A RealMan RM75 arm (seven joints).
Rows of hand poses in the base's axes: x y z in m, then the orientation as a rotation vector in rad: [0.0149, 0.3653, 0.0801, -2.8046, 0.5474, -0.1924]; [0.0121, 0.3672, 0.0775, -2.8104, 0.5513, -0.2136]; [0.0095, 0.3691, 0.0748, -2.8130, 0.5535, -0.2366]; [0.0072, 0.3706, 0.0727, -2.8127, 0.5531, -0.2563]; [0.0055, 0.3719, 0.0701, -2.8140, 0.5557, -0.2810]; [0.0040, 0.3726, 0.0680, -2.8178, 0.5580, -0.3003]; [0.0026, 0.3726, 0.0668, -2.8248, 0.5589, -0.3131]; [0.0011, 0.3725, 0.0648, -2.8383, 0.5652, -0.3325]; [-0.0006, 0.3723, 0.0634, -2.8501, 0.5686, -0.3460]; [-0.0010, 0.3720, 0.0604, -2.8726, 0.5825, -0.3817]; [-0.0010, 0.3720, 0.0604, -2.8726, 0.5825, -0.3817]
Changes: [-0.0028, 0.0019, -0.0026, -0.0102, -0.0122, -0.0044]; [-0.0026, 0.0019, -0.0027, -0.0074, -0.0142, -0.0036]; [-0.0023, 0.0015, -0.0021, -0.0038, -0.0130, -0.0017]; [-0.0017, 0.0013, -0.0026, -0.0068, -0.0154, -0.0041]; [-0.0015, 0.0007, -0.0021, -0.0081, -0.0113, -0.0033]; [-0.0014, 0.0000, -0.0012, -0.0097, -0.0064, -0.0016]; [-0.0015, -0.0001, -0.0020, -0.0180, -0.0084, -0.0057]; [-0.0017, -0.0002, -0.0014, -0.0148, -0.0052, -0.0032]; [-0.0004, -0.0003, -0.0030, -0.0314, -0.0153, -0.0119]; [0.0000, 0.0000, 0.0000, 0.0000, 0.0000, 0.0000]
